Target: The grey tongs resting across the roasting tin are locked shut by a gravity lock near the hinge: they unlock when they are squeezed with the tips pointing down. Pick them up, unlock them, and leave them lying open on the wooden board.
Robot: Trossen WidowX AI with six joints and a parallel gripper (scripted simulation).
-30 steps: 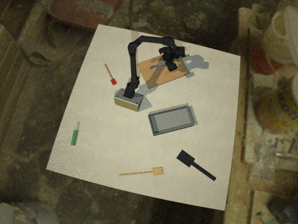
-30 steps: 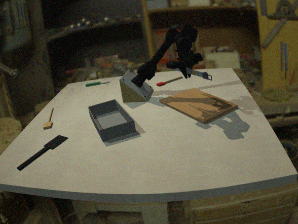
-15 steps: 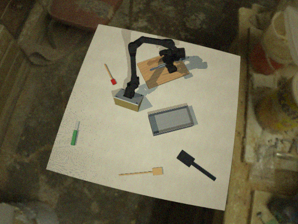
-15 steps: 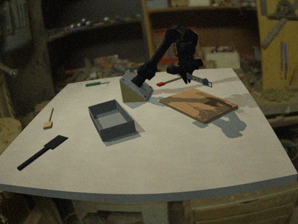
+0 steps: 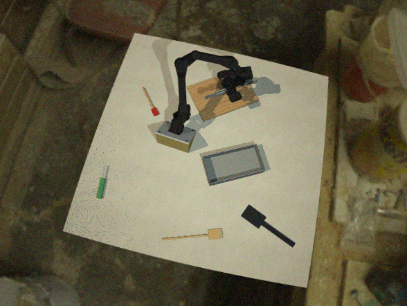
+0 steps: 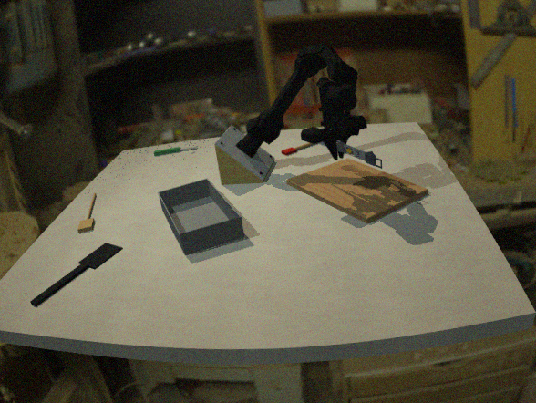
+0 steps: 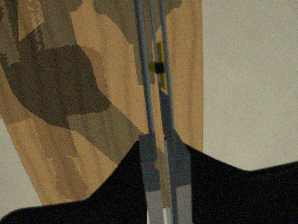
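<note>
The wooden board lies 3 cm behind my gripper tip, 4 cm to the left of it and 9 cm below it. Also, from my gripper tip: grey roasting tin (17 cm ahead, 36 cm to the right, 7 cm below); then black spatula (44 cm ahead, 60 cm to the right, 10 cm below).
</note>
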